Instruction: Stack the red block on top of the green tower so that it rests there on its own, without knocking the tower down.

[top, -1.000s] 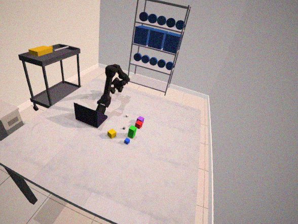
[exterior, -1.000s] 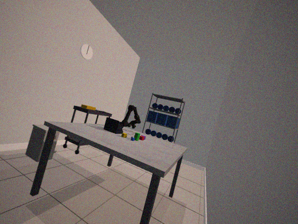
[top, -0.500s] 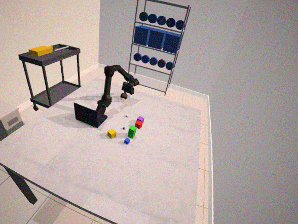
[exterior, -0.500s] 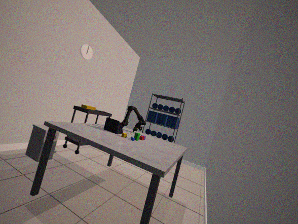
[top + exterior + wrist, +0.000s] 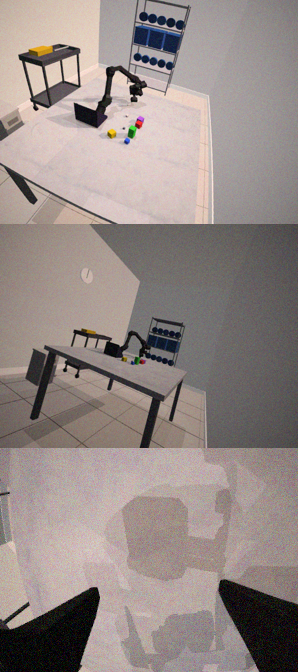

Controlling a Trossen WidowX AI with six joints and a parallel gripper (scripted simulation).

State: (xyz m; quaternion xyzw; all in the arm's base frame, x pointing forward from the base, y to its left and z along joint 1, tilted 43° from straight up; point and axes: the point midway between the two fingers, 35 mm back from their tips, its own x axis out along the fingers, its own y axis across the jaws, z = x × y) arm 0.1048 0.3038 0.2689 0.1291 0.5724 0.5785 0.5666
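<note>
Right now the red block is 33 cm to the right of my gripper tip and 23 cm ahead of it. Also, from my gripper tip: purple block (28 cm to the right, 22 cm ahead); small blue block (54 cm to the right, 22 cm ahead, 1 cm below); yellow block (53 cm to the right, 9 cm ahead).
</note>
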